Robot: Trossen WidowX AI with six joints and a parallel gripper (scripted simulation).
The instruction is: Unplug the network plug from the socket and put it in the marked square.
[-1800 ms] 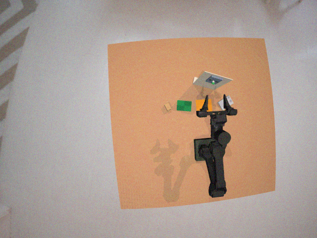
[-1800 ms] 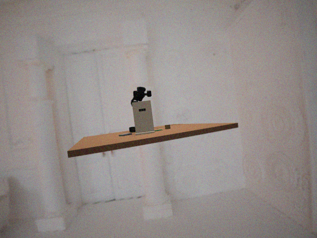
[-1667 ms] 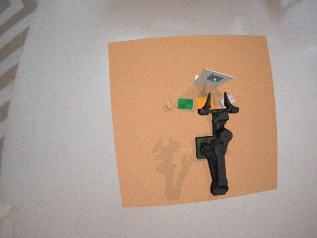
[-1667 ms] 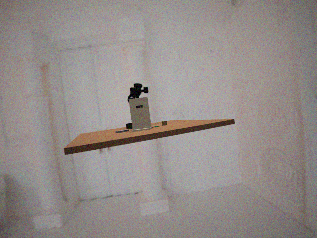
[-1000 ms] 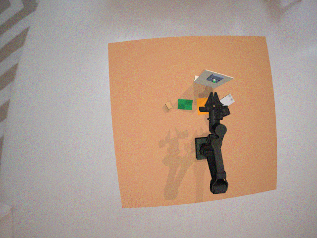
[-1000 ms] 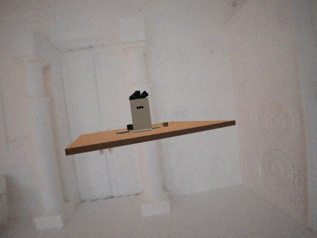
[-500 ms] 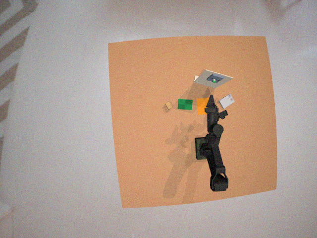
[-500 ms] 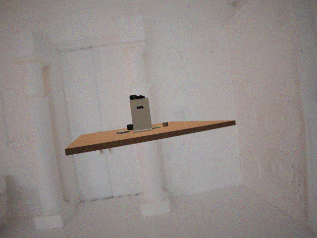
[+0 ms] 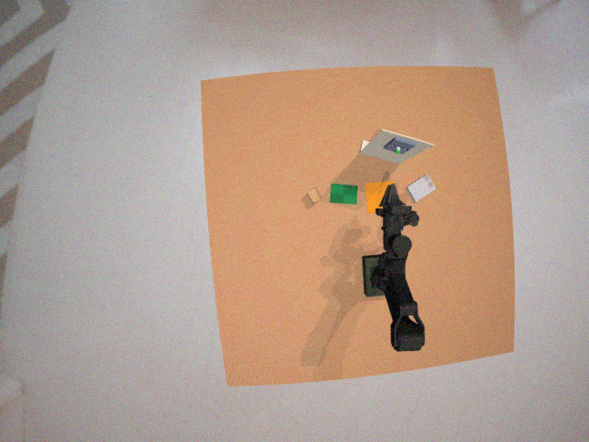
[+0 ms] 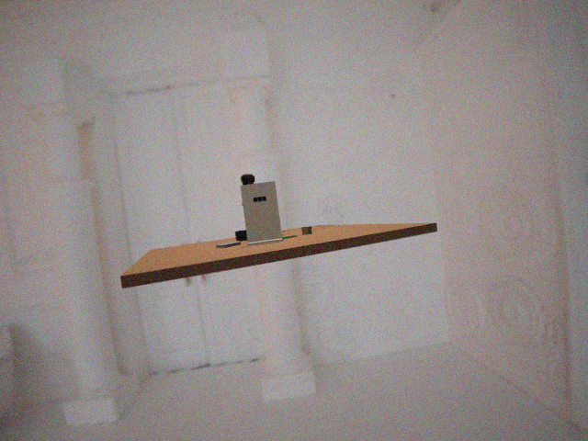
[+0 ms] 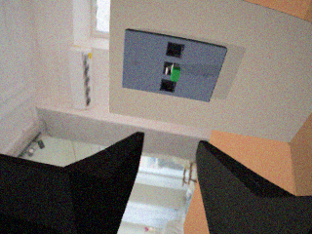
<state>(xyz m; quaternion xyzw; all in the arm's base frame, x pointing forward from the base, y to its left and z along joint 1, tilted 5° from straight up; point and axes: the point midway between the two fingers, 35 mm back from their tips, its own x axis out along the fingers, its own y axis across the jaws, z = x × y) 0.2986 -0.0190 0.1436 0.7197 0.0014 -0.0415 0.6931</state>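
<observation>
My gripper tip is now 12 cm short of the green plug and 4 cm to the left of it. Also, from my gripper tip: grey upright panel: 14 cm ahead, 4 cm to the right, 8 cm below; small tan block: 1 cm behind, 24 cm to the left, 19 cm below; orange marked square: 3 cm behind, 3 cm to the right, 21 cm below.
</observation>
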